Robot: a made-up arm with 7 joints.
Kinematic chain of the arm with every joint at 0, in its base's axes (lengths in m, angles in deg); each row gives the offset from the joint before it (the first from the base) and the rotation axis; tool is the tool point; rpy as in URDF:
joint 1: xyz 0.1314 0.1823 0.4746 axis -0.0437 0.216 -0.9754
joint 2: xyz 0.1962 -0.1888 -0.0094 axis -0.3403 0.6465 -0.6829
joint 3: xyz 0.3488 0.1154 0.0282 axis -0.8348 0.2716 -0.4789
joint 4: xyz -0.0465 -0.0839 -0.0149 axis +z
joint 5: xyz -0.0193 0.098 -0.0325 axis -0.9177 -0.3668 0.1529
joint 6: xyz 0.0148 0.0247 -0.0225 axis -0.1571 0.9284 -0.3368
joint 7: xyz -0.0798 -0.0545 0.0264 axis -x
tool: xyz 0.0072 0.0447 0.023 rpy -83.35 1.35 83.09
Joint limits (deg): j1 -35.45..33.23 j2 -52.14..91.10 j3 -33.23..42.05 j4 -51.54..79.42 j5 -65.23..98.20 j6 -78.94..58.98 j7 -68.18..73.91
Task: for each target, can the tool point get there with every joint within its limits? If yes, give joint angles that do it. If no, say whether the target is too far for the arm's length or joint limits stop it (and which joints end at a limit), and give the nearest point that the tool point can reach.
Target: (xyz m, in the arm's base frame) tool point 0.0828 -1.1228 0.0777
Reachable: no: too far | nearest point 0.1409 -0.4392 0.1915 | short by 0.695 m
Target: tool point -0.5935 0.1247 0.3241
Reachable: no: joint limits stop it (at a limit: joint 1, joint 2, joint 3, joint 4, joint 5, joint 6, joint 7) | nearest point -0.0492 -0.1725 0.3040 | short by 0.620 m
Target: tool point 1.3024 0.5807 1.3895
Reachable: no: too far | nearest point 0.6237 0.3963 0.6694 | short by 1.007 m
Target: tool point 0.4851 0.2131 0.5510
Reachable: yes | joints 5.26 -37.47 21.28 -16.39 -21.40 -30.08 25.34
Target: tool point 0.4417 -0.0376 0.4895
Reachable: yes | joints 10.24 -7.82 15.21 63.52 72.50 -5.39 -29.94
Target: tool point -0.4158 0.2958 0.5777
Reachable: no: joint limits stop it (at a limit: joint 1, joint 2, joint 3, joint 6, joint 7) | nearest point 0.2279 0.3168 0.6404 | short by 0.647 m
